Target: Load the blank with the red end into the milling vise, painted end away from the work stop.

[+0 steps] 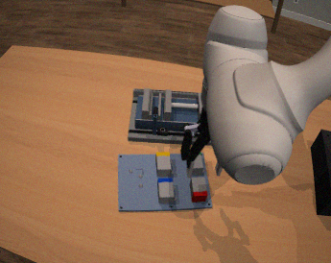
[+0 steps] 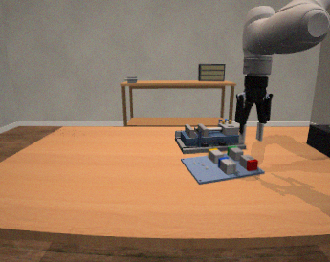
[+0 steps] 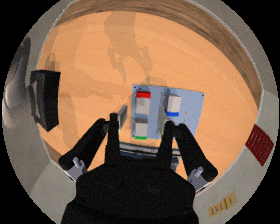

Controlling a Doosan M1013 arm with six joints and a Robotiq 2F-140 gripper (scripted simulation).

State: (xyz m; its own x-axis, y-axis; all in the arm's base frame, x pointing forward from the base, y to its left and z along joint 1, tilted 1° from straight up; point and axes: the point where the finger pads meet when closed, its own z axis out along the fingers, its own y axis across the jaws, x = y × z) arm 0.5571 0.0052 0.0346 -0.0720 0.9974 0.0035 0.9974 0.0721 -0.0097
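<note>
Right now the blue-ended blank is 11 cm below my hand, 9 cm ahead of it and 1 cm to the left of it. From my hand the other things lie so: green-ended blank (11 cm below, 9 cm to the right); yellow-ended blank (11 cm below, 9 cm ahead, 8 cm to the right); hose block (27 cm to the right, 6 cm below, 5 cm behind).
</note>
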